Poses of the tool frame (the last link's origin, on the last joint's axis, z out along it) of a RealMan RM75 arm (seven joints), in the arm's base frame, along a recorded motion.
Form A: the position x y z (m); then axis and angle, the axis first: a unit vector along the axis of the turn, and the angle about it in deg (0 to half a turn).
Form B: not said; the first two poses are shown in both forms.
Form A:
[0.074 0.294 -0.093 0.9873 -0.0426 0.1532 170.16]
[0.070 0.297 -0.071 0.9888 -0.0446 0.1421 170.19]
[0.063 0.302 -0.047 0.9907 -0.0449 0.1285 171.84]
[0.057 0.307 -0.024 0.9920 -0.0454 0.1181 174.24]
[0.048 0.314 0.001 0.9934 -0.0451 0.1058 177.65]
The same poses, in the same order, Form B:
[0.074 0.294 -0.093 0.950 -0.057 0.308 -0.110 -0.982 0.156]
[0.070 0.297 -0.071 0.956 -0.063 0.287 -0.112 -0.981 0.156]
[0.063 0.302 -0.047 0.963 -0.070 0.260 -0.107 -0.986 0.129]
[0.057 0.307 -0.024 0.968 -0.078 0.238 -0.102 -0.991 0.089]
[0.048 0.314 0.001 0.974 -0.085 0.212 -0.094 -0.995 0.031]

